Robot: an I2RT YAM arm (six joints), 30 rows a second.
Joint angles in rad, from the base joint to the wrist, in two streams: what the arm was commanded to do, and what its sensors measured. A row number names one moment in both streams.
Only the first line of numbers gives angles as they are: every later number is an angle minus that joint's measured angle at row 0.
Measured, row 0: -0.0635, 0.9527, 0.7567, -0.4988, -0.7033, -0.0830
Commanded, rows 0 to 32: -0.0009, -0.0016, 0.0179, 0.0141, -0.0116, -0.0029; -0.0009, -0.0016, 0.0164, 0.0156, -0.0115, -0.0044; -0.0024, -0.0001, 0.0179, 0.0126, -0.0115, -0.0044; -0.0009, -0.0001, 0.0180, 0.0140, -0.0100, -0.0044; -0.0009, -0.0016, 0.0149, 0.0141, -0.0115, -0.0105; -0.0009, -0.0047, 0.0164, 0.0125, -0.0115, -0.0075; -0.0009, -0.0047, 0.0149, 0.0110, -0.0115, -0.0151; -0.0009, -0.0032, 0.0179, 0.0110, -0.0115, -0.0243; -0.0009, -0.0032, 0.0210, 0.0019, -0.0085, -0.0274; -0.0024, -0.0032, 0.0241, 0.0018, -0.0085, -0.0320; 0.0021, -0.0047, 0.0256, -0.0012, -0.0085, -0.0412; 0.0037, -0.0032, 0.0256, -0.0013, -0.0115, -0.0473; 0.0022, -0.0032, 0.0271, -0.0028, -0.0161, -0.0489; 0.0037, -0.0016, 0.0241, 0.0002, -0.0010, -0.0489; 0.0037, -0.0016, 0.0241, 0.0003, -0.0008, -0.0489; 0.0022, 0.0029, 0.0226, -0.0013, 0.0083, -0.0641; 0.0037, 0.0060, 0.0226, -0.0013, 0.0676, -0.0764; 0.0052, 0.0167, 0.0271, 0.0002, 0.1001, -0.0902; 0.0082, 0.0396, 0.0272, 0.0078, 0.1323, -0.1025; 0.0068, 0.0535, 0.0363, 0.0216, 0.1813, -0.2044; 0.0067, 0.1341, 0.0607, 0.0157, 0.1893, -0.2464; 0.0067, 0.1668, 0.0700, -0.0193, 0.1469, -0.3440; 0.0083, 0.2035, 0.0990, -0.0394, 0.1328, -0.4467; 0.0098, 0.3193, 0.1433, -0.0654, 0.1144, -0.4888; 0.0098, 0.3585, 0.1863, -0.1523, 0.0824, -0.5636; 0.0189, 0.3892, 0.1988, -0.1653, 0.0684, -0.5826; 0.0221, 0.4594, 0.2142, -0.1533, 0.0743, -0.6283; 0.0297, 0.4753, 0.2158, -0.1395, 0.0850, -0.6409; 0.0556, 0.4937, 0.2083, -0.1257, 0.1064, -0.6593; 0.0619, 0.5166, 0.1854, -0.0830, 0.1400, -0.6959; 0.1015, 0.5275, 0.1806, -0.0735, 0.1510, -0.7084; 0.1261, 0.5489, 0.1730, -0.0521, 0.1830, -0.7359; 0.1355, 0.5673, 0.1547, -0.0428, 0.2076, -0.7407
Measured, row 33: 0.0862, 0.5459, 0.1751, -0.0744, 0.1492, -0.6103
